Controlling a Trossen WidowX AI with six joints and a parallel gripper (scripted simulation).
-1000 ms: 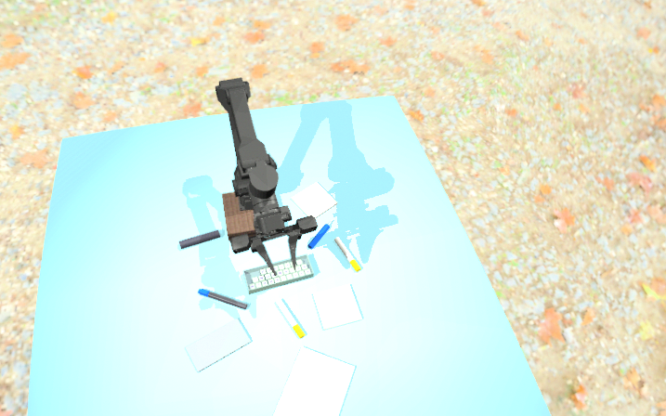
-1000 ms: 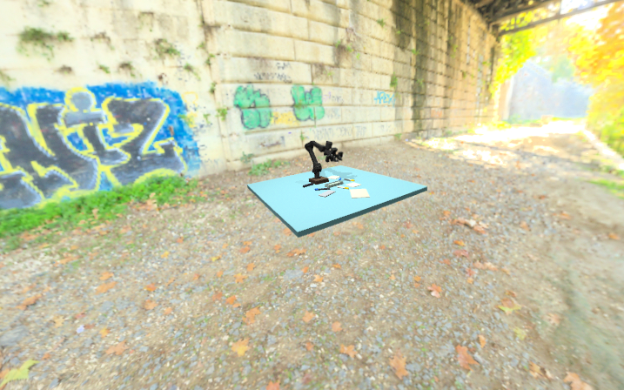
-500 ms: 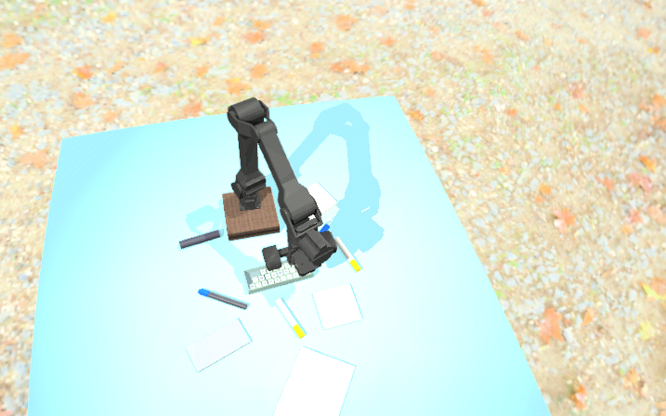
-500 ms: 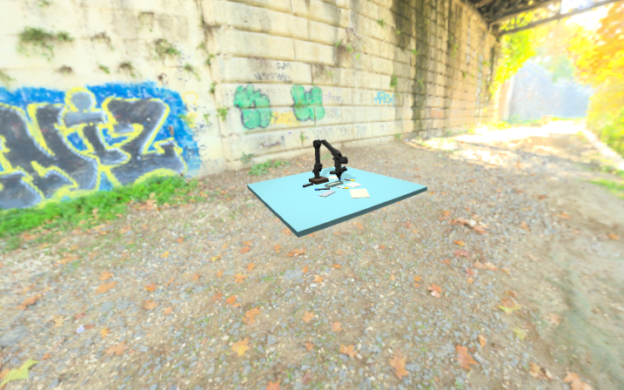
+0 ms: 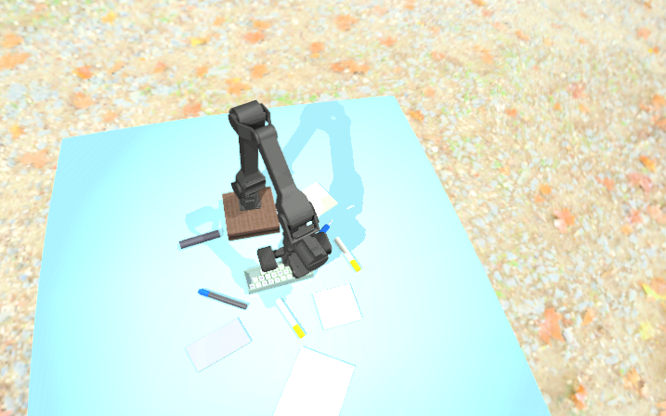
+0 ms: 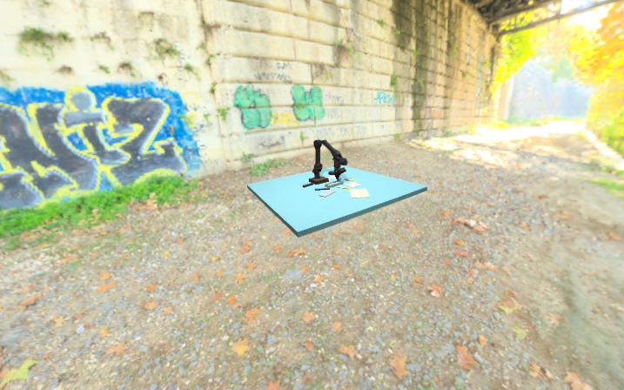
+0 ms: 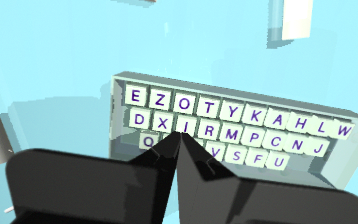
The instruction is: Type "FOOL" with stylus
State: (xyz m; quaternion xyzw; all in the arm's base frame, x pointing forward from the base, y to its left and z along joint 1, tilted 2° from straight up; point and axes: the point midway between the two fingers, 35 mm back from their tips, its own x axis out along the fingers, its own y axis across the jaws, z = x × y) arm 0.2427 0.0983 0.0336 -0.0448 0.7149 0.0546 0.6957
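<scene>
The blue stylus is 130 mm behind my gripper tip, 110 mm to the left of it and 30 mm below it. Round my gripper tip: grey stylus tip (150 mm behind, 140 mm to the left, 30 mm below).
</scene>
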